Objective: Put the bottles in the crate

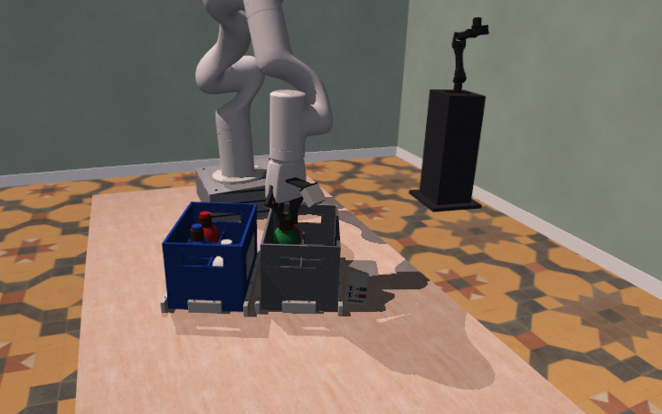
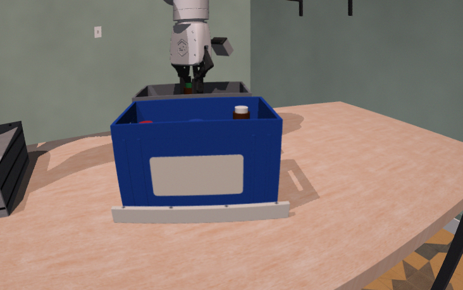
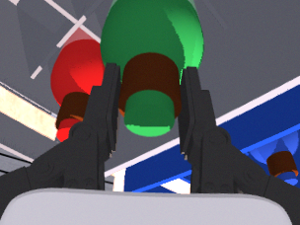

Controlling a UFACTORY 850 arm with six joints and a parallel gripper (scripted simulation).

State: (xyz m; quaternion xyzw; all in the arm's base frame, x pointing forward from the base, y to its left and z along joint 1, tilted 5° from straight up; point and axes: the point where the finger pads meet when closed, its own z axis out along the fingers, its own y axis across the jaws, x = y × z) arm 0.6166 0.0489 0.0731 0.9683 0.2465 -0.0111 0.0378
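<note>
My gripper is now 70 mm above the green bottle. The rest, counted from my hand: grey crate: 100 mm below, 40 mm to the left, 10 mm ahead; then white-cap bottle: 160 mm to the right, 100 mm below, 60 mm ahead; then red-label bottle: 100 mm below, 90 mm behind, 20 mm to the left.
</note>
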